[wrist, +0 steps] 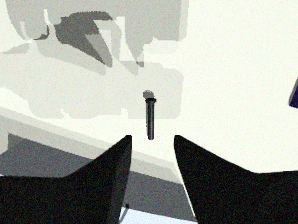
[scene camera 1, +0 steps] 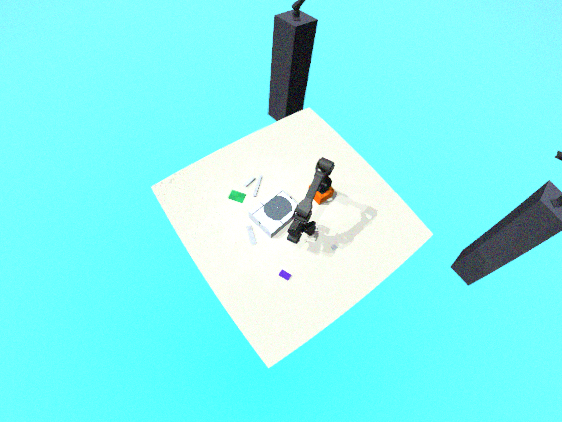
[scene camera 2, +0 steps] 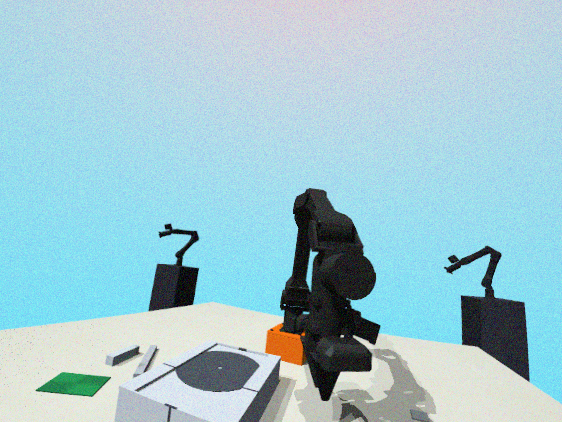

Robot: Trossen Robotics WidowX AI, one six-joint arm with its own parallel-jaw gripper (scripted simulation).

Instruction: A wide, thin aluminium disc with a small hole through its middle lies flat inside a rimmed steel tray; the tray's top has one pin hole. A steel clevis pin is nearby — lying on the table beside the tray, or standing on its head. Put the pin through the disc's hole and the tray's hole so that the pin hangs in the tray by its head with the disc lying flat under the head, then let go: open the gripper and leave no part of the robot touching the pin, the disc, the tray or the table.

Labels:
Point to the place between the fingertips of my gripper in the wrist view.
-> At 153, 140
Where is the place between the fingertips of my gripper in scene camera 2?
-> At 321, 393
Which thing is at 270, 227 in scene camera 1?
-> A steel tray.

